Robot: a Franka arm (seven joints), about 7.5 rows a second.
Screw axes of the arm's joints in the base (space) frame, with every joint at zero. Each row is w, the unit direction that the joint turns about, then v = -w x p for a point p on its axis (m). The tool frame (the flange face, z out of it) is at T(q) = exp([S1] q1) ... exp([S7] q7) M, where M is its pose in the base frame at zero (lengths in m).
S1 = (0, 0, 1, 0, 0, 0)
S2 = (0, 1, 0, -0.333, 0, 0)
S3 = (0, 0, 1, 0, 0, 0)
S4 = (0, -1, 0, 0.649, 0, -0.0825)
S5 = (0, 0, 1, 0, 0, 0)
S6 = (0, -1, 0, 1.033, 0, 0)
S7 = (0, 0, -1, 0, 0.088, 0)
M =
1 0 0 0.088
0 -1 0 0
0 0 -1 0.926
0 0 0 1
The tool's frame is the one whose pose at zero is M.
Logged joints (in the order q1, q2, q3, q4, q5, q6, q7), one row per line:
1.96 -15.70 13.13 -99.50 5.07 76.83 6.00
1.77 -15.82 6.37 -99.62 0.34 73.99 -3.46
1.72 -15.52 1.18 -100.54 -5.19 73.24 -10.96
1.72 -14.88 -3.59 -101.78 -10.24 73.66 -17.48
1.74 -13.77 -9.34 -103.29 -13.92 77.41 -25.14
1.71 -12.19 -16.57 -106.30 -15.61 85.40 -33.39
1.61 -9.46 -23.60 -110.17 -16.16 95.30 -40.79
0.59 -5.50 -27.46 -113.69 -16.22 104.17 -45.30
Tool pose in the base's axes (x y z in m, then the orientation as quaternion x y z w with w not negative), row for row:
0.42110 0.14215 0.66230 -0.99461 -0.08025 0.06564 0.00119
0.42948 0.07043 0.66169 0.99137 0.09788 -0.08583 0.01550
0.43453 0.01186 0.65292 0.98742 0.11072 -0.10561 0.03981
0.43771 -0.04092 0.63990 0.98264 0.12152 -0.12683 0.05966
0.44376 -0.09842 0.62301 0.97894 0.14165 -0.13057 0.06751
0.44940 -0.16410 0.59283 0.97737 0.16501 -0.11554 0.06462
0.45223 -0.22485 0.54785 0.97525 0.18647 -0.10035 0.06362
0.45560 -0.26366 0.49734 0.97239 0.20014 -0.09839 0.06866
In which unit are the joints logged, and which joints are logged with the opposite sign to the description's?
The joints are logged in degrees. Opposite sign: none.
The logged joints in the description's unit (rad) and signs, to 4 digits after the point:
0.0342 -0.2740 0.2292 -1.7366 0.0885 1.3409 0.1047
0.0309 -0.2761 0.1112 -1.7387 0.0059 1.2914 -0.0604
0.0300 -0.2709 0.0206 -1.7548 -0.0906 1.2783 -0.1913
0.0300 -0.2597 -0.0627 -1.7764 -0.1787 1.2856 -0.3051
0.0304 -0.2403 -0.1630 -1.8028 -0.2429 1.3511 -0.4388
0.0298 -0.2128 -0.2892 -1.8553 -0.2724 1.4905 -0.5828
0.0281 -0.1651 -0.4119 -1.9228 -0.2820 1.6633 -0.7119
0.0103 -0.0960 -0.4793 -1.9843 -0.2831 1.8181 -0.7906

